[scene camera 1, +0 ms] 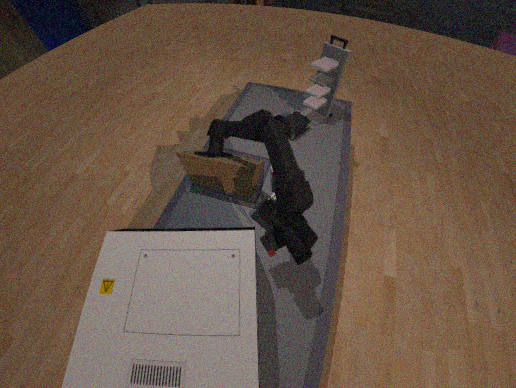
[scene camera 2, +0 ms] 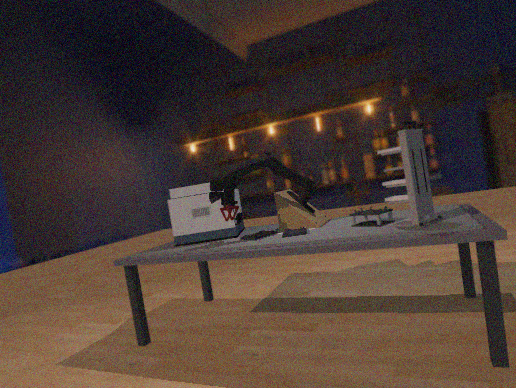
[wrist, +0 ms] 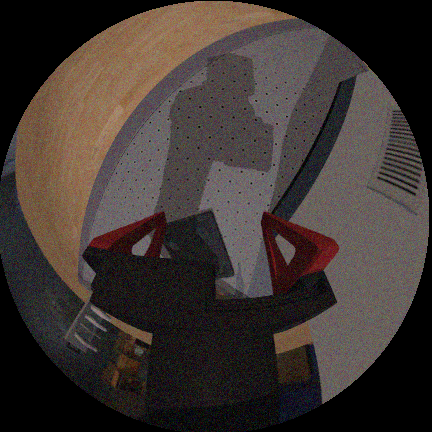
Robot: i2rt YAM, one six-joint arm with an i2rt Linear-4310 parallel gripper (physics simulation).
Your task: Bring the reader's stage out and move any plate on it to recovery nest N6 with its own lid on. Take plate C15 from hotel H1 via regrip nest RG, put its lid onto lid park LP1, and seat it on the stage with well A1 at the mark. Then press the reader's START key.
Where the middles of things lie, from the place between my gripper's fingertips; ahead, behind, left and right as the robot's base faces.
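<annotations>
For the dark N6 nest (wrist: 197,236), I find my gripper 90 mm past it, 100 mm above it and 130 mm to the right of it. Going by their middles, this nest is the nearest to my gripper of the things named here. The plate reader (scene camera 2: 182,224) is 30 mm above my hand, 280 mm to the right of it and 180 mm behind it.
</annotations>
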